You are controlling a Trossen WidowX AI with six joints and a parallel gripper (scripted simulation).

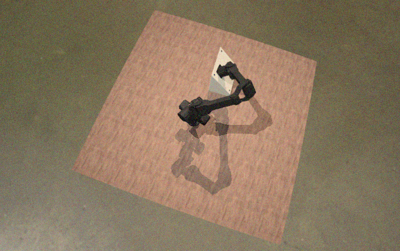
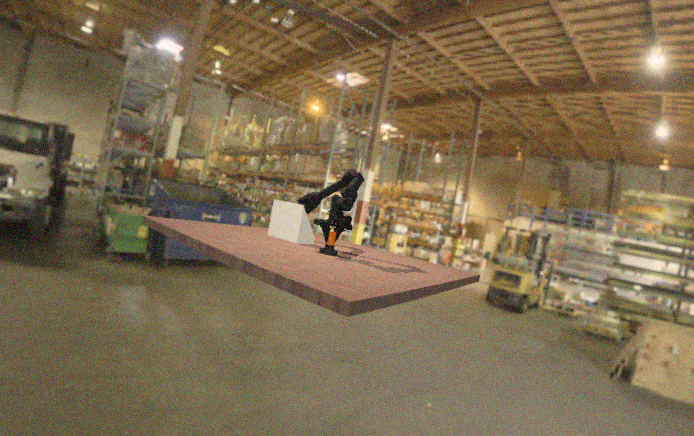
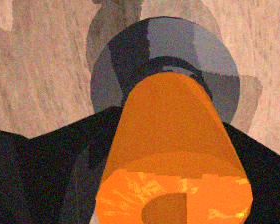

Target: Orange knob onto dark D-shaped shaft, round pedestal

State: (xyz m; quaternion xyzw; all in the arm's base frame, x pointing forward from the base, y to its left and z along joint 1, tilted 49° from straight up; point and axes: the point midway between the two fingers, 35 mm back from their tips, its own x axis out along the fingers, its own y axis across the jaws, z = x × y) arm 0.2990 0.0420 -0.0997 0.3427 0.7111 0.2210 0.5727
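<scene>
My gripper tip is 2 cm below the orange knob. From my gripper tip the other things lie so: dark D-shaped shaft (2 cm below).
</scene>
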